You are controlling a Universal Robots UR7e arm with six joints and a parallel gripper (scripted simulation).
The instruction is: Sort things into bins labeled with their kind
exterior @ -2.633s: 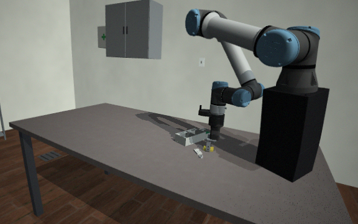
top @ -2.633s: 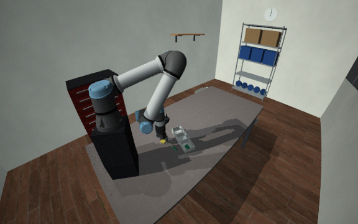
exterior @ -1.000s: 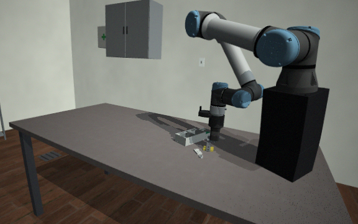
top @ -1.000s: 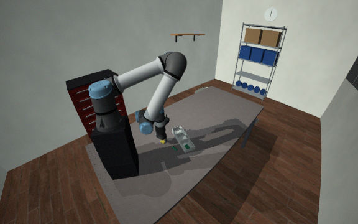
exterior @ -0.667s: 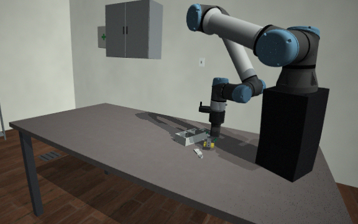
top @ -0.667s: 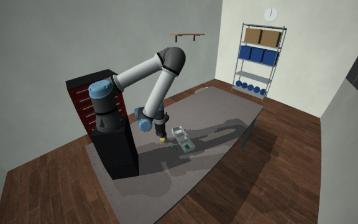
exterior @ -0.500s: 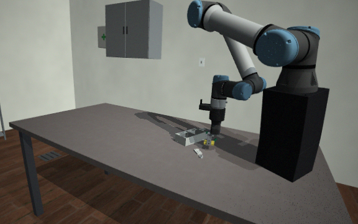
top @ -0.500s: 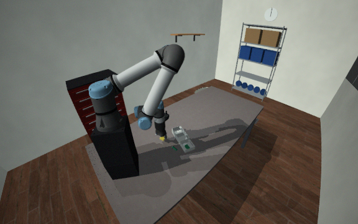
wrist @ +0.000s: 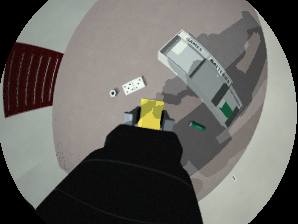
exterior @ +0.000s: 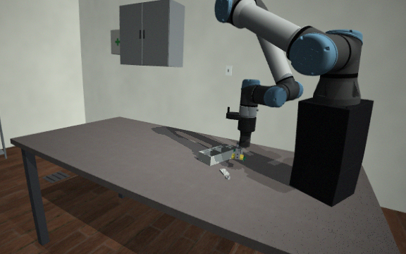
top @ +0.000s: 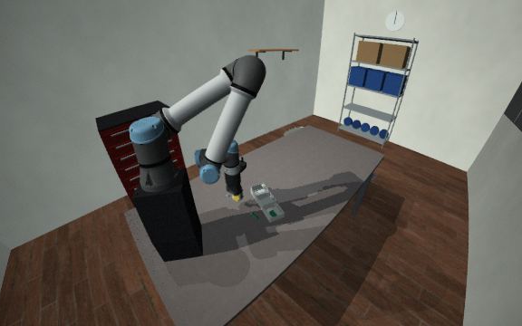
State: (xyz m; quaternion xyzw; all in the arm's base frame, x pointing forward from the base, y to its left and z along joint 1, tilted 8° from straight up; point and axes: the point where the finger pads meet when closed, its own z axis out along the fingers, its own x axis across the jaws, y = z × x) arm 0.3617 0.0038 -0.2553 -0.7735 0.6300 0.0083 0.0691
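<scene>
Right now the slim green thing is 12 cm to the right of my hand and 7 cm below it. Round my hand: yellow block: 1 cm below.
</scene>
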